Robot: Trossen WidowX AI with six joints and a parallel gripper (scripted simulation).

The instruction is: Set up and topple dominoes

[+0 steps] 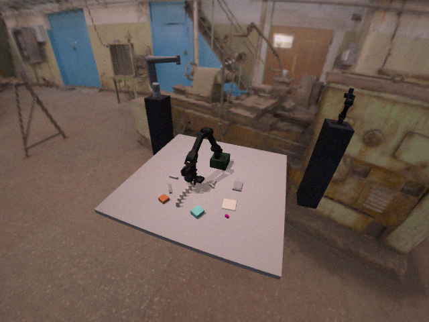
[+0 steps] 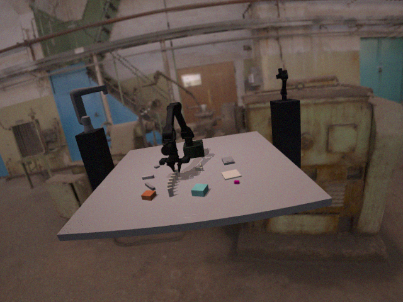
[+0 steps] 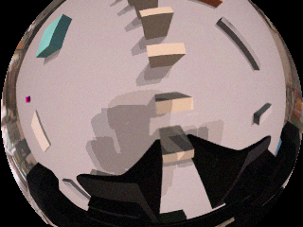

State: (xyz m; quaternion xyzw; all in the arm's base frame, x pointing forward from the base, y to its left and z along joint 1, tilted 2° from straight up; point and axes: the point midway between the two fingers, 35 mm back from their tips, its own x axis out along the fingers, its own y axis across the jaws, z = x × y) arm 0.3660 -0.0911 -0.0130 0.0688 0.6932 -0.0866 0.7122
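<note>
The cream tile lies 32 cm to the left of my gripper tip, 9 cm ahead of it and 3 cm below it. Round my gripper tip: teal block (24 cm ahead, 13 cm to the left, 1 cm below); then grey tile (34 cm to the left, 13 cm behind, 2 cm below); then orange block (21 cm ahead, 15 cm to the right, 2 cm below).
</note>
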